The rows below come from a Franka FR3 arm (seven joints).
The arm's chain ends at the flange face. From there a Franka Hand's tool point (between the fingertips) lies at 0.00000 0.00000 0.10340 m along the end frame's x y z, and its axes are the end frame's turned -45 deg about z.
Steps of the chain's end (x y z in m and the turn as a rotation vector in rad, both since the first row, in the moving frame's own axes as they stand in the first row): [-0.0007 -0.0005 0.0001 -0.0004 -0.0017 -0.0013]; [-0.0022 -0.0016 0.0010 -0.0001 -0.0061 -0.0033]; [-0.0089 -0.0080 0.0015 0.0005 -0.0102 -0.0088]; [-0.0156 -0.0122 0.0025 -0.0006 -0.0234 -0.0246]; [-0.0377 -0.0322 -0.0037 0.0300 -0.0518 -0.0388]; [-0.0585 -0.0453 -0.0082 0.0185 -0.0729 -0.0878]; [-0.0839 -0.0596 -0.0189 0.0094 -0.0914 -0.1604]
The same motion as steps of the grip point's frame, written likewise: [-0.0003 -0.0009 0.0001 0.0009 -0.0015 -0.0013]; [-0.0009 -0.0031 0.0010 0.0042 -0.0044 -0.0033]; [-0.0013 -0.0127 0.0015 0.0076 -0.0069 -0.0088]; [-0.0042 -0.0213 0.0025 0.0161 -0.0170 -0.0246]; [-0.0056 -0.0554 -0.0039 0.0578 -0.0154 -0.0388]; [-0.0136 -0.0799 -0.0085 0.0646 -0.0385 -0.0878]; [-0.0237 -0.1083 -0.0193 0.0713 -0.0580 -0.1604]
